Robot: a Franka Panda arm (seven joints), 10 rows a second.
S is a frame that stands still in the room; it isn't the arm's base.
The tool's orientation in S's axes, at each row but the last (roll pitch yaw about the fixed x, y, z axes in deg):
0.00 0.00 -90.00
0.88 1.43 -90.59
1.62 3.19 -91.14
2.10 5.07 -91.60
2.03 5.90 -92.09
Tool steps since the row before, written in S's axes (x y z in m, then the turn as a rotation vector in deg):
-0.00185 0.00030 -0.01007 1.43 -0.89 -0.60
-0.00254 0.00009 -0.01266 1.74 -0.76 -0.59
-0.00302 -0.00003 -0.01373 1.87 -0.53 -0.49
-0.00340 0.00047 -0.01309 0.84 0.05 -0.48
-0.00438 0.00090 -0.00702 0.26 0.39 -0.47
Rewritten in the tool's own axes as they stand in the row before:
-0.00030 -0.00185 -0.01007 0.89 1.43 -0.60
0.00025 -0.00273 -0.01262 0.76 1.74 -0.60
0.00085 -0.00341 -0.01361 0.52 1.87 -0.51
0.00078 -0.00389 -0.01294 -0.03 0.82 -0.52
-0.00001 -0.00466 -0.00690 -0.35 0.23 -0.52

